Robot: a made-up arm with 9 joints. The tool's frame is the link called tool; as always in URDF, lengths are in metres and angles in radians.
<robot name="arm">
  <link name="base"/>
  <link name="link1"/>
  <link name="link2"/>
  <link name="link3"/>
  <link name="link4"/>
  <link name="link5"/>
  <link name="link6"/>
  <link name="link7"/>
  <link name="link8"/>
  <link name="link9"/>
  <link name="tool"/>
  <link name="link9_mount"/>
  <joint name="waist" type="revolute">
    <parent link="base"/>
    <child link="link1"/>
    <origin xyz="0 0 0.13"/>
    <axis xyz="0 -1 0"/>
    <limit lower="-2.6" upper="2.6" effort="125" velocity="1.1"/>
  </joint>
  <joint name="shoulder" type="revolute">
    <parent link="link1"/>
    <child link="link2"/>
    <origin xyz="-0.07 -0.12 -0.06"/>
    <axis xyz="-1 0 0"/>
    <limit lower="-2.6" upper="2.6" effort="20" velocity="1.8"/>
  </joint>
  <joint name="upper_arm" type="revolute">
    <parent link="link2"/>
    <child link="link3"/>
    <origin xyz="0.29 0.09 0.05"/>
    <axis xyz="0 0 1"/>
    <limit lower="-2.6" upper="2.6" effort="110" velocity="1.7"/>
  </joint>
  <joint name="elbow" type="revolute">
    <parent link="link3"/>
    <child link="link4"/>
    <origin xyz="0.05 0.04 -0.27"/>
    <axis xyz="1 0 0"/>
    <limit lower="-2.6" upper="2.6" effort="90" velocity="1.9"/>
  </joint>
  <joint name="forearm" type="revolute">
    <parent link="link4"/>
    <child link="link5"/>
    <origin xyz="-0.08 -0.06 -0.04"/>
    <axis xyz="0 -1 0"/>
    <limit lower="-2.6" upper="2.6" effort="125" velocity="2.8"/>
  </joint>
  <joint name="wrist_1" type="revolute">
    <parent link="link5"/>
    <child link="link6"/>
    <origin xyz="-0.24 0 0.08"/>
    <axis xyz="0 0 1"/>
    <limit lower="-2.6" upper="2.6" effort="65" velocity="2.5"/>
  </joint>
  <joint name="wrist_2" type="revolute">
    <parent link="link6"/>
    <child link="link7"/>
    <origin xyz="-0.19 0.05 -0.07"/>
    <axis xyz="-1 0 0"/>
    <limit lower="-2.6" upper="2.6" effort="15" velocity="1"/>
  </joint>
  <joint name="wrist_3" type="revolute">
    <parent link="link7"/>
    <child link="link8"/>
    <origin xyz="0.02 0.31 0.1"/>
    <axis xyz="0 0 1"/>
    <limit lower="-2.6" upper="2.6" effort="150" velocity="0.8"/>
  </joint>
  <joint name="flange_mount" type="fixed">
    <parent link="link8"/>
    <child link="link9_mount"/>
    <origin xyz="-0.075 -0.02 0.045"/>
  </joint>
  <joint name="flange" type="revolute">
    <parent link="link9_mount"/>
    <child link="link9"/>
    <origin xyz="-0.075 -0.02 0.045"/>
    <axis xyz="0 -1 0"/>
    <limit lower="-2.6" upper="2.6" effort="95" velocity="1.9"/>
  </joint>
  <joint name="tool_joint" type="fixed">
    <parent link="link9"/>
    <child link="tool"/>
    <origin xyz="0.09 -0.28 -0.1"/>
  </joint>
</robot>
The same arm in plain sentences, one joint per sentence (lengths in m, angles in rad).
The arm has nine revolute joints in a row. What follows holds with every joint at zero, and every direction is one of the base frame's. Joint 1 is mounted 0.13 m along +z from the base frame's origin and turns about -y, from -2.6 to 2.6 rad. Joint 2 is mounted 0.07 m along -x and 0.12 m along -y and 0.06 m along -z from joint 1 and turns about -x, from -2.6 to 2.6 rad. Joint 3 is mounted 0.29 m along +x and 0.09 m along +y and 0.05 m along +z from joint 2 and turns about +z, from -2.6 to 2.6 rad. Joint 4 is mounted 0.05 m along +x and 0.04 m along +y and 0.27 m along -z from joint 3 and turns about +x, from -2.6 to 2.6 rad. Joint 5 is mounted 0.08 m along -x and 0.06 m along -y and 0.04 m along -z from joint 4 and turns about -y, from -2.6 to 2.6 rad. Joint 6 is mounted 0.24 m along -x and 0.08 m along +z from joint 5 and turns about +z, from -2.6 to 2.6 rad. Joint 7 is mounted 0.19 m along -x and 0.05 m along +y and 0.07 m along -z from joint 6 and turns about -x, from -2.6 to 2.6 rad. Joint 8 is mounted 0.02 m along +x and 0.31 m along +y and 0.1 m along +z from joint 7 and turns about +z, from -2.6 to 2.6 rad. Joint 9 is mounted 0.15 m along -x and 0.04 m along -y and 0.09 m along +z from joint 8 and turns about -y, from -2.6 to 2.6 rad. The tool frame, which is the frame that the pose is given for, is mounted 0.09 m along +x and 0.28 m along -y and 0.1 m along -z from joint 9; its axes are parallel to the base frame's.
